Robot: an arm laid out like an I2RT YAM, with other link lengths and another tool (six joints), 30 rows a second.
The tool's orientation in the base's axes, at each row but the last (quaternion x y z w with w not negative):
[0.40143 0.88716 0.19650 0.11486]
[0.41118 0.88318 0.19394 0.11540]
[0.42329 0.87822 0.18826 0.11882]
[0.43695 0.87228 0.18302 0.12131]
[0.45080 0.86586 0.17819 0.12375]
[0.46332 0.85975 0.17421 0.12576]
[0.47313 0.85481 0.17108 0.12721]
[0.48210 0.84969 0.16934 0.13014]
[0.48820 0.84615 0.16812 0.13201]
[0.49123 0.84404 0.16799 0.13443]
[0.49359 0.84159 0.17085 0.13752]
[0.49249 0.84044 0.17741 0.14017]
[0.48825 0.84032 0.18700 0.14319]
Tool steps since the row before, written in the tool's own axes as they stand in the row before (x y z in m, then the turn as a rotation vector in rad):
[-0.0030 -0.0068 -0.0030 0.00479 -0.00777 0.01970]
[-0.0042 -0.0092 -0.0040 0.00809 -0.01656 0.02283]
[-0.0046 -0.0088 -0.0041 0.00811 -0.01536 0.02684]
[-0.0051 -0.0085 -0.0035 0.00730 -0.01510 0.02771]
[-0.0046 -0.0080 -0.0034 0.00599 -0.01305 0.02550]
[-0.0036 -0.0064 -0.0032 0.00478 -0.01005 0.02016]
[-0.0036 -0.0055 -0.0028 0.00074 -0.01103 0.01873]
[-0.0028 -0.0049 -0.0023 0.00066 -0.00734 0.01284]
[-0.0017 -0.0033 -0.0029 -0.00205 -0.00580 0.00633]
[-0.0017 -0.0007 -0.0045 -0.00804 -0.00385 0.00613]
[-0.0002 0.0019 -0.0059 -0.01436 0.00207 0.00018]
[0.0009 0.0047 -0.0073 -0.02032 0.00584 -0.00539]
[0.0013 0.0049 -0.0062 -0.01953 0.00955 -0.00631]
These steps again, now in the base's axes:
[-0.0037 -0.0071 -0.0002 -0.00118 0.00401 -0.02130]
[-0.0051 -0.0096 -0.0002 -0.00813 0.00218 -0.02811]
[-0.0048 -0.0096 0.0001 -0.00583 0.00380 -0.03120]
[-0.0044 -0.0095 -0.0002 -0.00484 0.00348 -0.03184]
[-0.0046 -0.0087 0.0000 -0.00342 0.00305 -0.02890]
[-0.0041 -0.0069 0.0004 -0.00253 0.00258 -0.02274]
[-0.0034 -0.0063 0.0005 -0.00172 -0.00159 -0.02162]
[-0.0033 -0.0051 0.0002 -0.00108 -0.00085 -0.01474]
[-0.0029 -0.0035 0.0014 -0.00108 -0.00351 -0.00803]
[-0.0015 -0.0025 0.0039 0.00325 -0.00788 -0.00667]
[-0.0008 -0.0002 0.0061 0.00851 -0.01164 0.00162]
[0.0002 0.0017 0.0085 0.01200 -0.01606 0.00862]
[0.0005 0.0023 0.0077 0.01407 -0.01384 0.01108]

